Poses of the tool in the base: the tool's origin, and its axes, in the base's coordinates. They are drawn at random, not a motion.
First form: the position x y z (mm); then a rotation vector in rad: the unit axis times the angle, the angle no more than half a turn.
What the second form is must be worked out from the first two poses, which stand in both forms.
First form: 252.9 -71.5 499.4 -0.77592 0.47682 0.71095
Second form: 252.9 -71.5 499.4 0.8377 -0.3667 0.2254 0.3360
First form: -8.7 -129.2 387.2 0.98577 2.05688 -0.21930
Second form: -8.7 -129.2 387.2 0.4124 0.3919 0.8178 -0.0872
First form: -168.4 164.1 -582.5 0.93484 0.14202 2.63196
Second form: -168.4 164.1 -582.5 0.1716 0.3293 0.0500 0.9271
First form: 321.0 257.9 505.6 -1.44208 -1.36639 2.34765
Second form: 321.0 257.9 505.6 0.0331 -0.4687 -0.4441 0.7629
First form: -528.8 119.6 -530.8 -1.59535 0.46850 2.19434
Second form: -528.8 119.6 -530.8 0.1930 -0.5686 0.1670 0.7820
